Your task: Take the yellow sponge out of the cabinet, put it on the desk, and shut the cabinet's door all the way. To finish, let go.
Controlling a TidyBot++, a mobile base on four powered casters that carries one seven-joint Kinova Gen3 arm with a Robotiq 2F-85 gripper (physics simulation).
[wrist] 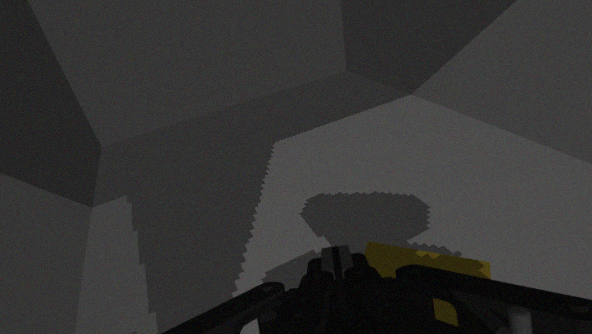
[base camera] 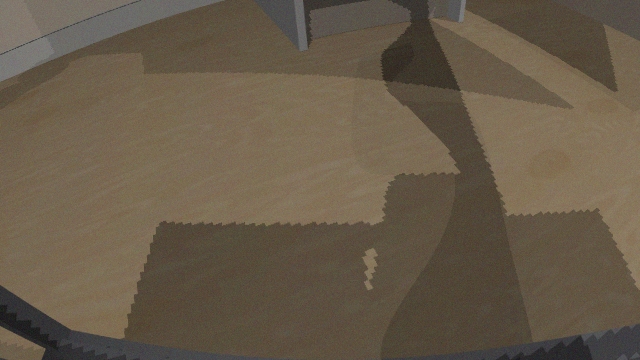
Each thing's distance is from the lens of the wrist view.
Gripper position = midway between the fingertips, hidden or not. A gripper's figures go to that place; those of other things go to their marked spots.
my gripper (wrist: 337,265): 0.18 m
yellow sponge (wrist: 384,258): 0.19 m
grey cabinet (wrist: 164,164): 0.43 m
The marked spots on the grey cabinet and the yellow sponge are 0.31 m apart.
